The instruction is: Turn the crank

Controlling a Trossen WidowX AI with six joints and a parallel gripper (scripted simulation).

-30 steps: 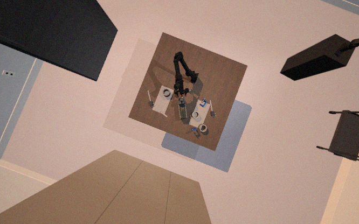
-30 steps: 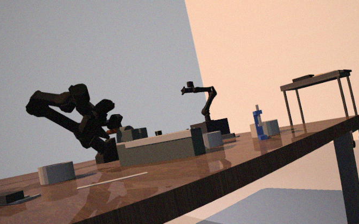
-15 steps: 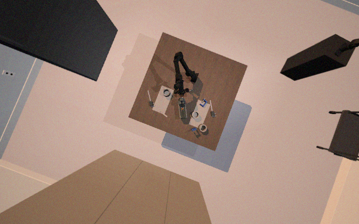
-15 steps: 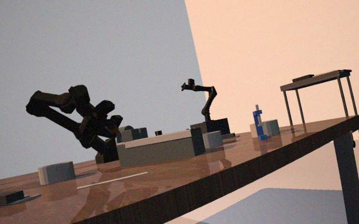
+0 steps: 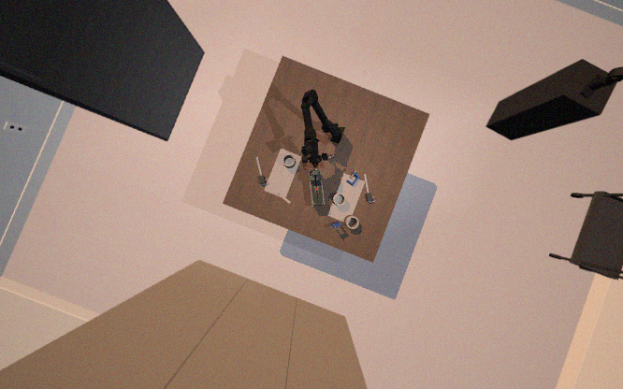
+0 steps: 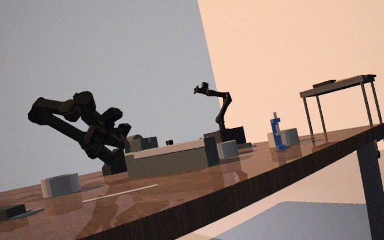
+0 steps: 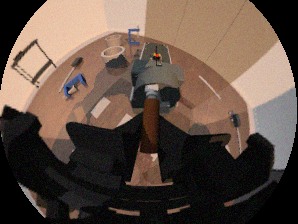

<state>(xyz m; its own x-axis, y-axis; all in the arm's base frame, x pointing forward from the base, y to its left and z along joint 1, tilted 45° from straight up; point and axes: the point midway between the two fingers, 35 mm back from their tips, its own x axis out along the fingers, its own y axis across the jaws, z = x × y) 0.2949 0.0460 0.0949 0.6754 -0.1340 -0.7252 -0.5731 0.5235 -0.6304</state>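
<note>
The crank handle lies 30 mm above my gripper tip, 10 mm to the right of it and 10 mm behind it. Also, from my gripper tip: red pointer 140 mm ahead, 90 mm to the left, 10 mm below; thin white rod 320 mm ahead, 120 mm to the right, 90 mm below.
</note>
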